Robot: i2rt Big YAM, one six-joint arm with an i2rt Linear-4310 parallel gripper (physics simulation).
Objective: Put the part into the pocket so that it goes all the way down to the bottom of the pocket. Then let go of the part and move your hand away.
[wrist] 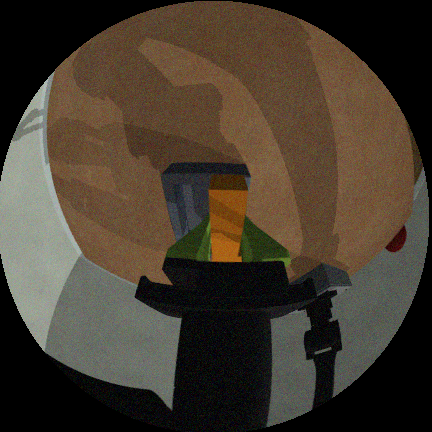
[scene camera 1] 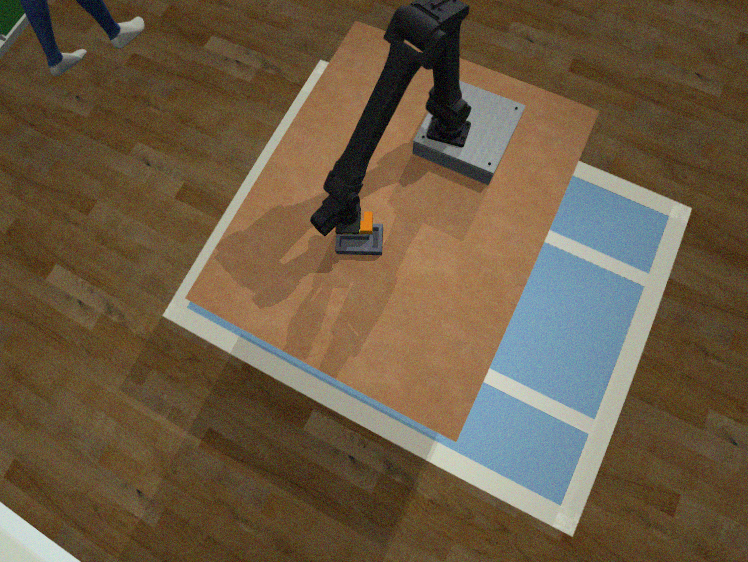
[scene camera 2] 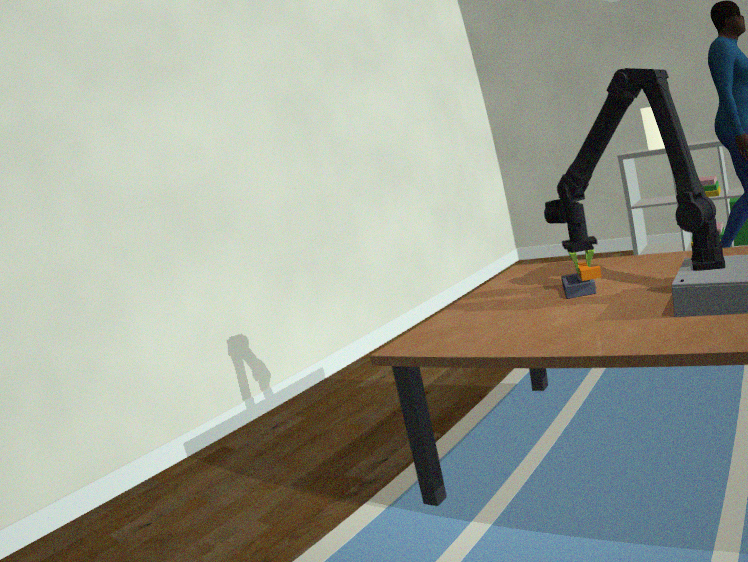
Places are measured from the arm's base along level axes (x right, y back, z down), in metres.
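Pixels of known places: gripper, fingertip midpoint: (wrist: 225, 216) (scene camera 1: 351, 228); arm's base, origin of the base link: (wrist: 316, 298) (scene camera 1: 448, 131) (scene camera 2: 708, 264).
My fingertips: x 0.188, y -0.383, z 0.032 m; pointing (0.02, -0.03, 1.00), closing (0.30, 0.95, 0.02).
Ahead of a thing's pixels: the offset from my fingertips to its top centre. Level surfaces: height alone.
My gripper (scene camera 2: 582, 264) (wrist: 225, 216) is shut on the orange part, with a green finger on each side of it. The orange part {dx -0.004, dy +0.017, dz -0.023 m} (scene camera 1: 366, 222) (scene camera 2: 590, 273) (wrist: 228, 212) is a block, held roughly level. The grey-blue block with the pocket {dx -0.030, dy -0.016, dz +0.007 m} (scene camera 1: 359, 251) (scene camera 2: 580, 291) (wrist: 206, 169) lies on the table. In scene camera 2 the part is at the height of the rim or above it and sticks out past the block's right side. In the wrist view it covers the right part of the block, and some of the pocket's inside shows to its left. The part's underside is hidden.
The brown table top {dz +0.043 m} (scene camera 1: 435, 290) (scene camera 2: 513, 338) (wrist: 280, 80) carries the arm's grey base plate (scene camera 1: 492, 129) (scene camera 2: 707, 296), which stands behind the block in scene camera 1. Shadows of the arm cross the table. A person (scene camera 2: 728, 90) and a shelf unit (scene camera 2: 632, 205) are beyond the table.
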